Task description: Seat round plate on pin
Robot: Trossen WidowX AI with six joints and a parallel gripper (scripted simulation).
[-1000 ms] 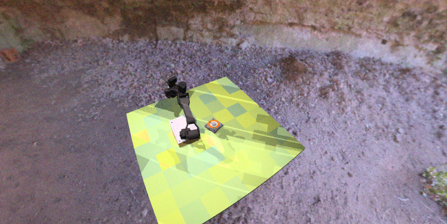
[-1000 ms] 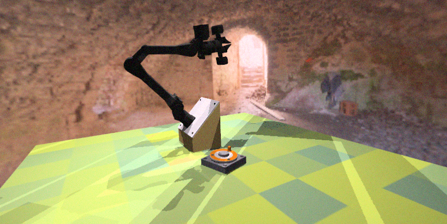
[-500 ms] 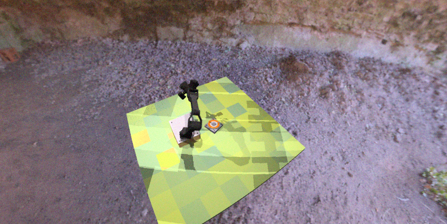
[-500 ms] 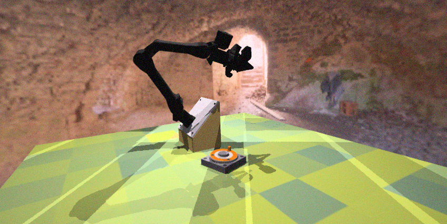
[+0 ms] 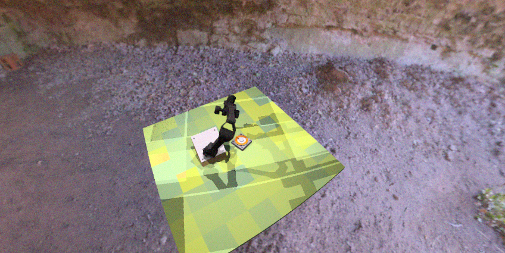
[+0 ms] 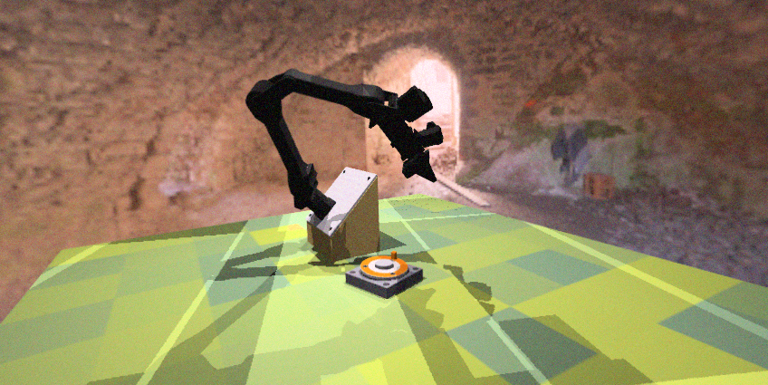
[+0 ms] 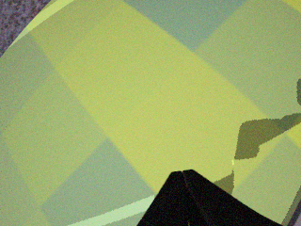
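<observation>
The round plate is 16 cm below my gripper tip, 15 cm to the right of it and 3 cm ahead of it. Round my gripper tip: grey square base 18 cm below, 17 cm to the right, 4 cm ahead.
</observation>
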